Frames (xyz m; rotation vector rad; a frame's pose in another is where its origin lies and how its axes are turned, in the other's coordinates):
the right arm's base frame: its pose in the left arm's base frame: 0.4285 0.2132 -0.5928 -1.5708 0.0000 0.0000
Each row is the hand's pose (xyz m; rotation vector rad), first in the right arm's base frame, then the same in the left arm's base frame.
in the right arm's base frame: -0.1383 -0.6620 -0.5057 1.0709 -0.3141 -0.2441
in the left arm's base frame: 0.2902 -0.2925 0.0692 -0.4805 -0.3795 0.0476
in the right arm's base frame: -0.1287 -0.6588 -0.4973 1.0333 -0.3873 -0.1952
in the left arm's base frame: 0.2998 -0.2841 0.0660 -0.5143 -0.3979 0.1312
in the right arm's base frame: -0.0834 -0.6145 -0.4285 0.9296 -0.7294 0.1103
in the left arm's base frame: 0.3451 -0.2153 0.0217 -0.5731 -0.4275 0.5798
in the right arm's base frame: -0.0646 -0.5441 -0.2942 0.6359 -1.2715 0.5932
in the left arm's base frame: 0.3639 -0.0810 -0.0487 -0.6750 -0.4809 1.3221
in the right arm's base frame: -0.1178 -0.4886 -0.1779 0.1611 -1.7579 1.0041
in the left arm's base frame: 0.3107 0.0353 -0.1042 -0.8148 -0.5589 2.0477
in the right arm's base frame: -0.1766 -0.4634 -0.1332 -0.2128 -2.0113 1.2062
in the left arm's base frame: 0.2519 0.0800 -0.1294 -0.9167 -0.6202 2.4785
